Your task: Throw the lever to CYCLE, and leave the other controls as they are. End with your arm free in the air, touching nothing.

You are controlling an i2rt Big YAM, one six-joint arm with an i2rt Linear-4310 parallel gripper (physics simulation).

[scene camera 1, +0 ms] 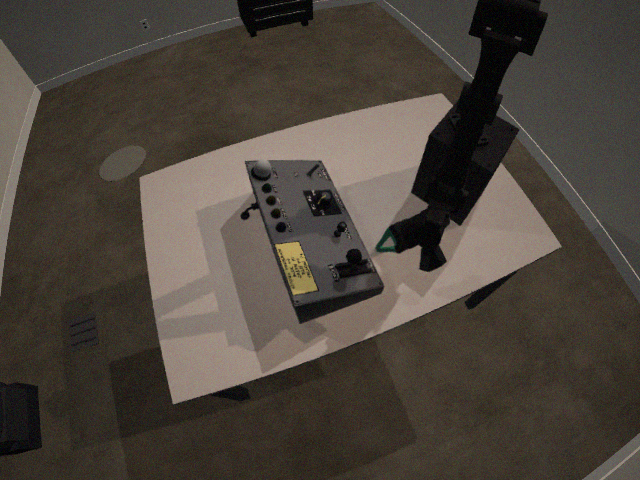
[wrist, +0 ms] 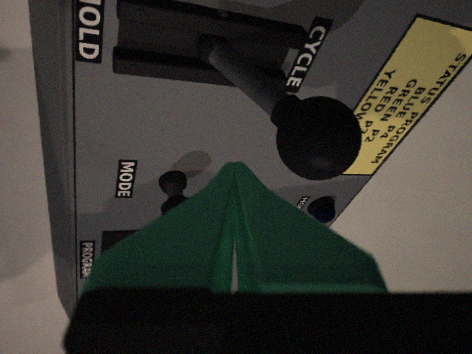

Observation:
I see my gripper (scene camera 1: 376, 249) and a black ball-ended lever (wrist: 318, 138).
My gripper also shows in the wrist view (wrist: 235, 177).

